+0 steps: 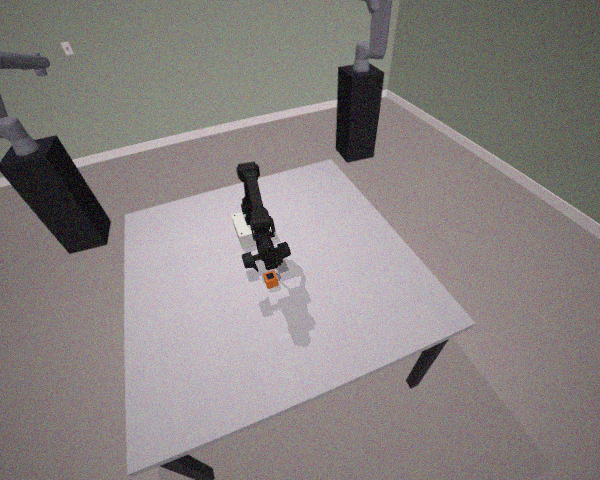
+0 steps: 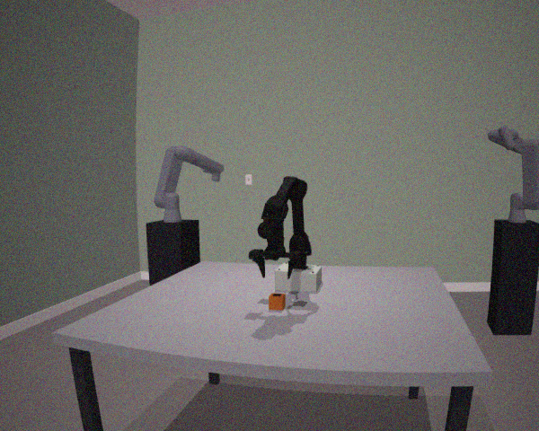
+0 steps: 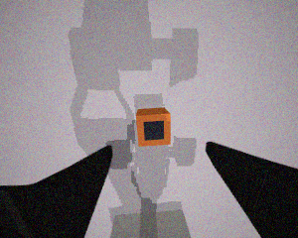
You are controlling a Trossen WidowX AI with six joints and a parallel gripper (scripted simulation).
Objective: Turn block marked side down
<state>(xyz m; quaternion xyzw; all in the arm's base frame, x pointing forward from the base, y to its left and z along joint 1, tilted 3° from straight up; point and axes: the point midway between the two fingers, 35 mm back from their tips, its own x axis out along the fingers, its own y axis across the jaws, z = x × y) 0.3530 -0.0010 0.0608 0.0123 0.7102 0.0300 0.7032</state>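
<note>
My gripper tip is now 80 mm above the orange block and 10 mm past it.
</note>
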